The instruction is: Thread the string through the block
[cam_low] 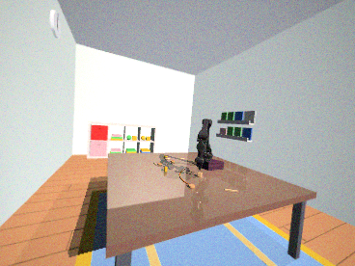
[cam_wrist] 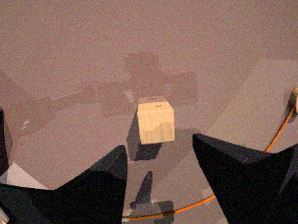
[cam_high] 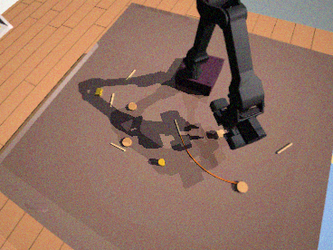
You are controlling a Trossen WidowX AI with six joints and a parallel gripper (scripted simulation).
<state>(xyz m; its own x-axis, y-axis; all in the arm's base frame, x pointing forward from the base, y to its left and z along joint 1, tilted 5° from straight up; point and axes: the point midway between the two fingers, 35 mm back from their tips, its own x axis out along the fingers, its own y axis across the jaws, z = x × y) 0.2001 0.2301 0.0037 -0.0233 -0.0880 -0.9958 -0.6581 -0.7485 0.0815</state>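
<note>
Right now the small wooden block is 40 mm below my gripper tip. From my gripper tip the other things lie so: yellow cylinder (230 mm ahead, 150 mm to the right, 40 mm below); then thin wooden stick (160 mm to the right, 70 mm ahead, 50 mm below); then yellow cube (620 mm to the right, 90 mm ahead, 50 mm below).
</note>
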